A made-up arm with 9 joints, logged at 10 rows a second.
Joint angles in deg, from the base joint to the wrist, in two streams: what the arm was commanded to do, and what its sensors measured. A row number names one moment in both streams.
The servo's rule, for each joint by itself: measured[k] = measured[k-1] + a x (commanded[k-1-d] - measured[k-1]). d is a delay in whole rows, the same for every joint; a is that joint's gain. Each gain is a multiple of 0.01, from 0.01 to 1. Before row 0 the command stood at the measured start. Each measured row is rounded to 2 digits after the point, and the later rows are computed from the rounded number. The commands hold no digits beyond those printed.
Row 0, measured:
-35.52 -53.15 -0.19 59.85 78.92 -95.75 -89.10 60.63 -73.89
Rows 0 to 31, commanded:
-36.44 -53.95 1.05 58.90 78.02 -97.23 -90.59 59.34 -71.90
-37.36 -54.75 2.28 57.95 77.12 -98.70 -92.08 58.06 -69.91
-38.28 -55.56 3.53 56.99 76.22 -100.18 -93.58 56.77 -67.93
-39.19 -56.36 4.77 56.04 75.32 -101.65 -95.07 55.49 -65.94
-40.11 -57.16 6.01 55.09 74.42 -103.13 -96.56 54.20 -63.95
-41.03 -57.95 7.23 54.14 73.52 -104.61 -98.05 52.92 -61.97
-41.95 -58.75 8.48 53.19 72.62 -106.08 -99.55 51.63 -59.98
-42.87 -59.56 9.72 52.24 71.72 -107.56 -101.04 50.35 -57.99
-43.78 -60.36 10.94 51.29 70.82 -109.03 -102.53 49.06 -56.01
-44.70 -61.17 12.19 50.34 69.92 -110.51 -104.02 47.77 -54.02
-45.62 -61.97 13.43 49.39 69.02 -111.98 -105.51 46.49 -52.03
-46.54 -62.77 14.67 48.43 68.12 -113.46 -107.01 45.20 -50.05
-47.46 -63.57 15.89 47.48 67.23 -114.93 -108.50 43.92 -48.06
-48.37 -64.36 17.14 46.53 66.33 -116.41 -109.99 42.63 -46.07
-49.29 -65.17 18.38 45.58 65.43 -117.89 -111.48 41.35 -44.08
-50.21 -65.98 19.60 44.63 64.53 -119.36 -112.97 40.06 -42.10
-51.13 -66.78 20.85 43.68 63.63 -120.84 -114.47 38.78 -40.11
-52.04 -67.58 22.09 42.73 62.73 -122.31 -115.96 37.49 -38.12
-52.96 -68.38 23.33 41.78 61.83 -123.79 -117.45 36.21 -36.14
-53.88 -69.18 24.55 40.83 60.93 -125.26 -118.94 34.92 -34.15
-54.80 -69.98 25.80 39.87 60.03 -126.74 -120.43 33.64 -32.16
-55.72 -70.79 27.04 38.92 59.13 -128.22 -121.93 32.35 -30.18
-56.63 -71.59 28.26 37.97 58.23 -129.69 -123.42 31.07 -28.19
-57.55 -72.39 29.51 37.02 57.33 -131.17 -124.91 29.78 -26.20
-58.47 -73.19 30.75 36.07 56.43 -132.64 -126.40 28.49 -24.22
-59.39 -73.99 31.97 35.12 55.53 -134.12 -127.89 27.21 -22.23
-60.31 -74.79 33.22 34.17 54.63 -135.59 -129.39 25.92 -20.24
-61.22 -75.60 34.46 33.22 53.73 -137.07 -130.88 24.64 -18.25
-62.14 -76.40 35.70 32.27 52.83 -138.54 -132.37 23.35 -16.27
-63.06 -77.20 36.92 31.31 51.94 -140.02 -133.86 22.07 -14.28
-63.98 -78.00 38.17 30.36 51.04 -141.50 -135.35 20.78 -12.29
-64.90 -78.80 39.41 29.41 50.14 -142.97 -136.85 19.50 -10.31
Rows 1 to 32, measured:
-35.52 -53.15 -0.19 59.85 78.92 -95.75 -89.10 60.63 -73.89
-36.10 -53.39 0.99 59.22 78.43 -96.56 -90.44 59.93 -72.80
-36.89 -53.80 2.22 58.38 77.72 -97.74 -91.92 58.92 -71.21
-37.77 -54.33 3.46 57.46 76.91 -99.08 -93.41 57.76 -69.41
-38.66 -54.94 4.70 56.52 76.05 -100.49 -94.90 56.53 -67.50
-39.57 -55.61 5.94 55.58 75.17 -101.94 -96.39 55.27 -65.55
-40.49 -56.31 7.17 54.63 74.28 -103.41 -97.88 54.00 -63.58
-41.41 -57.04 8.41 53.68 73.38 -104.88 -99.38 52.72 -61.60
-42.33 -57.80 9.65 52.73 72.48 -106.35 -100.87 51.44 -59.61
-43.24 -58.57 10.88 51.78 71.58 -107.82 -102.36 50.15 -57.63
-44.16 -59.35 12.12 50.83 70.68 -109.30 -103.85 48.86 -55.64
-45.08 -60.14 13.36 49.88 69.78 -110.77 -105.34 47.58 -53.65
-46.00 -60.93 14.60 48.92 68.88 -112.25 -106.84 46.29 -51.67
-46.92 -61.72 15.83 47.97 67.99 -113.72 -108.33 45.01 -49.68
-47.83 -62.51 17.07 47.02 67.09 -115.20 -109.82 43.72 -47.69
-48.75 -63.31 18.31 46.07 66.19 -116.68 -111.31 42.44 -45.70
-49.67 -64.11 19.54 45.12 65.29 -118.15 -112.80 41.15 -43.72
-50.59 -64.91 20.78 44.17 64.39 -119.63 -114.30 39.87 -41.73
-51.50 -65.71 22.02 43.22 63.49 -121.10 -115.79 38.58 -39.74
-52.42 -66.51 23.26 42.27 62.59 -122.58 -117.28 37.30 -37.76
-53.34 -67.31 24.49 41.32 61.69 -124.05 -118.77 36.01 -35.77
-54.26 -68.11 25.73 40.36 60.79 -125.53 -120.26 34.73 -33.78
-55.18 -68.91 26.97 39.41 59.89 -127.01 -121.76 33.44 -31.80
-56.09 -69.71 28.20 38.46 58.99 -128.48 -123.25 32.16 -29.81
-57.01 -70.51 29.44 37.51 58.09 -129.96 -124.74 30.87 -27.82
-57.93 -71.31 30.68 36.56 57.19 -131.43 -126.23 29.58 -25.84
-58.85 -72.11 31.91 35.61 56.29 -132.91 -127.72 28.30 -23.85
-59.77 -72.91 33.15 34.66 55.39 -134.38 -129.22 27.01 -21.86
-60.68 -73.72 34.39 33.71 54.49 -135.86 -130.71 25.73 -19.87
-61.60 -74.52 35.63 32.76 53.59 -137.33 -132.20 24.44 -17.89
-62.52 -75.32 36.86 31.80 52.70 -138.81 -133.69 23.16 -15.90
-63.44 -76.12 38.10 30.85 51.80 -140.29 -135.18 21.87 -13.91
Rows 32 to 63, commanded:
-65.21 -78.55 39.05 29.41 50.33 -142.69 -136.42 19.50 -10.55
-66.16 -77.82 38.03 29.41 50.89 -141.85 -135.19 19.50 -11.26
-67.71 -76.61 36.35 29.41 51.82 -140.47 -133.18 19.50 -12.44
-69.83 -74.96 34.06 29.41 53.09 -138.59 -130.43 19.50 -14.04
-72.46 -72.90 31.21 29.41 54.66 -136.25 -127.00 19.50 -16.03
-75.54 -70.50 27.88 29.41 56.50 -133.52 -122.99 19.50 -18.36
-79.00 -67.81 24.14 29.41 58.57 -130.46 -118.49 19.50 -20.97
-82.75 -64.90 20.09 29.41 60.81 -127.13 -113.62 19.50 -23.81
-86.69 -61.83 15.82 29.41 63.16 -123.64 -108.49 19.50 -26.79
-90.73 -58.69 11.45 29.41 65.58 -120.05 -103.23 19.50 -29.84
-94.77 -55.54 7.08 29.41 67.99 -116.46 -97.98 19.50 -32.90
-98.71 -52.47 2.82 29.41 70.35 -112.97 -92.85 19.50 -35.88
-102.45 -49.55 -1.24 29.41 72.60 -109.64 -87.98 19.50 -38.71
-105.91 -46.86 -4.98 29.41 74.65 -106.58 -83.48 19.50 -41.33
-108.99 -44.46 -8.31 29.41 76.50 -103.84 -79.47 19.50 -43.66
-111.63 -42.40 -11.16 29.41 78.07 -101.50 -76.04 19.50 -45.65
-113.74 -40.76 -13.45 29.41 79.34 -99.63 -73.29 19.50 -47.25
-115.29 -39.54 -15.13 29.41 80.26 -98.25 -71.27 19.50 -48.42
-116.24 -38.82 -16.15 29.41 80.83 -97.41 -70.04 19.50 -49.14
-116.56 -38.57 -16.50 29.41 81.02 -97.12 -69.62 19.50 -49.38
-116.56 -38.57 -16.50 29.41 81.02 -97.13 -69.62 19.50 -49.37
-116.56 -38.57 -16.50 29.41 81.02 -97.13 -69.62 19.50 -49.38
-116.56 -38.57 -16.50 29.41 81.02 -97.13 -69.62 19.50 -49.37
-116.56 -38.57 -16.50 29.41 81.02 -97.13 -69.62 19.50 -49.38
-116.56 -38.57 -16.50 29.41 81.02 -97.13 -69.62 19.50 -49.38
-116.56 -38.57 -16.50 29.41 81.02 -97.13 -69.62 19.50 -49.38
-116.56 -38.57 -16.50 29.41 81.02 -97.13 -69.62 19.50 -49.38
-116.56 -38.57 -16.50 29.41 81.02 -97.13 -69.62 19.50 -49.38
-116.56 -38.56 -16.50 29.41 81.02 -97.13 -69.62 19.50 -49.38
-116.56 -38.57 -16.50 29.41 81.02 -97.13 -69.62 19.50 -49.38
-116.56 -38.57 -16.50 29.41 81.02 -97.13 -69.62 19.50 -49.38
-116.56 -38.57 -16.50 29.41 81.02 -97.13 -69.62 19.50 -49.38
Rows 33 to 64, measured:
-64.36 -76.92 39.34 29.90 50.90 -141.76 -136.68 20.59 -11.93
-64.90 -77.41 39.06 29.58 50.59 -142.27 -136.45 20.00 -11.17
-65.69 -77.53 38.08 29.47 50.75 -142.04 -135.32 19.73 -11.22
-66.96 -77.25 36.44 29.43 51.33 -141.18 -133.39 19.61 -11.89
-68.77 -76.56 34.18 29.42 52.28 -139.76 -130.73 19.55 -13.07
-71.09 -75.46 31.36 29.41 53.57 -137.83 -127.37 19.52 -14.70
-73.89 -73.97 28.05 29.41 55.15 -135.46 -123.43 19.51 -16.71
-77.11 -72.12 24.34 29.41 57.00 -132.71 -118.98 19.50 -19.05
-80.66 -69.95 20.30 29.41 59.06 -129.64 -114.16 19.50 -21.67
-84.46 -67.51 16.04 29.41 61.27 -126.34 -109.06 19.50 -24.49
-88.41 -64.86 11.68 29.41 63.60 -122.88 -103.81 19.50 -27.43
-92.42 -62.06 7.31 29.41 65.97 -119.35 -98.56 19.50 -30.44
-96.38 -59.18 3.04 29.41 68.34 -115.84 -93.42 19.50 -33.43
-100.20 -56.29 -1.03 29.41 70.64 -112.43 -88.52 19.50 -36.33
-103.80 -53.46 -4.78 29.41 72.81 -109.21 -83.98 19.50 -39.08
-107.07 -50.76 -8.13 29.41 74.80 -106.26 -79.92 19.50 -41.60
-109.94 -48.25 -11.01 29.41 76.57 -103.64 -76.43 19.50 -43.83
-112.33 -46.00 -13.33 29.41 78.07 -101.43 -73.60 19.50 -45.71
-114.19 -44.06 -15.04 29.41 79.25 -99.68 -71.50 19.50 -47.20
-115.48 -42.49 -16.09 29.41 80.10 -98.43 -70.19 19.50 -48.27
-116.16 -41.31 -16.48 29.41 80.60 -97.71 -69.68 19.50 -48.88
-116.41 -40.49 -16.50 29.41 80.83 -97.39 -69.63 19.50 -49.15
-116.50 -39.91 -16.50 29.41 80.93 -97.25 -69.62 19.50 -49.28
-116.54 -39.51 -16.50 29.41 80.98 -97.18 -69.62 19.50 -49.33
-116.55 -39.23 -16.50 29.41 81.00 -97.15 -69.62 19.50 -49.36
-116.56 -39.03 -16.50 29.41 81.01 -97.14 -69.62 19.50 -49.37
-116.56 -38.89 -16.50 29.41 81.02 -97.13 -69.62 19.50 -49.38
-116.56 -38.79 -16.50 29.41 81.02 -97.13 -69.62 19.50 -49.38
-116.56 -38.72 -16.50 29.41 81.02 -97.13 -69.62 19.50 -49.38
-116.56 -38.67 -16.50 29.41 81.02 -97.13 -69.62 19.50 -49.38
-116.56 -38.64 -16.50 29.41 81.02 -97.13 -69.62 19.50 -49.38
-116.56 -38.62 -16.50 29.41 81.02 -97.13 -69.62 19.50 -49.38

